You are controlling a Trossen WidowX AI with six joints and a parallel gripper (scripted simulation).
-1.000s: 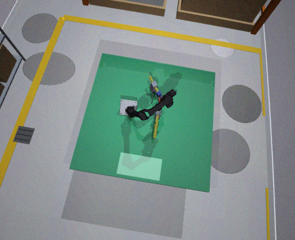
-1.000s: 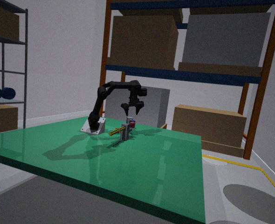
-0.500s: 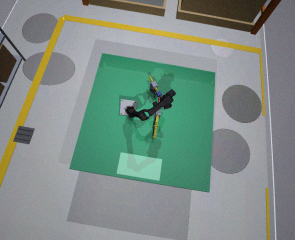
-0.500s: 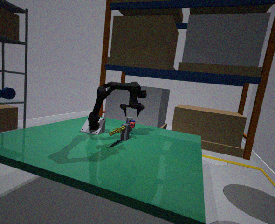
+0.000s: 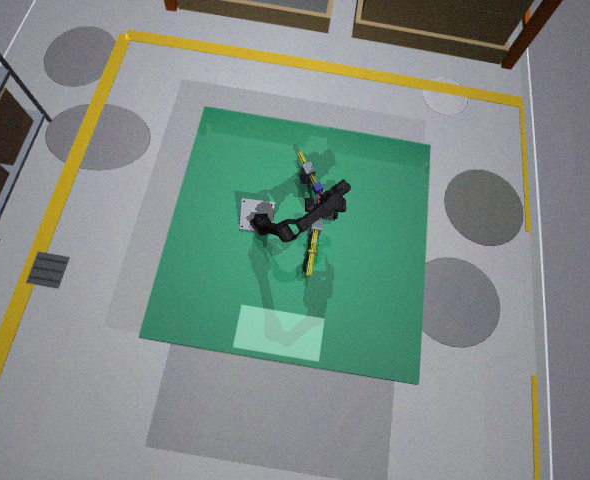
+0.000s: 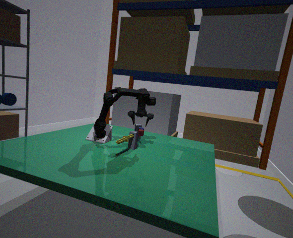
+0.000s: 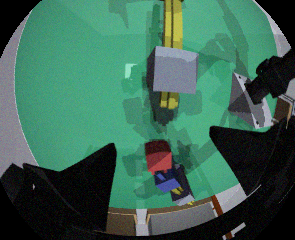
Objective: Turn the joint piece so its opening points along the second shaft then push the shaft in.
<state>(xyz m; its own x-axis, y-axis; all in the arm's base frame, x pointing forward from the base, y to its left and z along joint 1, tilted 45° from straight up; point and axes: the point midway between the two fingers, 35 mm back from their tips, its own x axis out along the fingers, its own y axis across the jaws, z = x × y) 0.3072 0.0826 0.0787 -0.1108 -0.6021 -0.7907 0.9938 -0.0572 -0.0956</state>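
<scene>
My gripper tip is now 80 mm to the right of the red square joint piece and 70 mm above it.
</scene>
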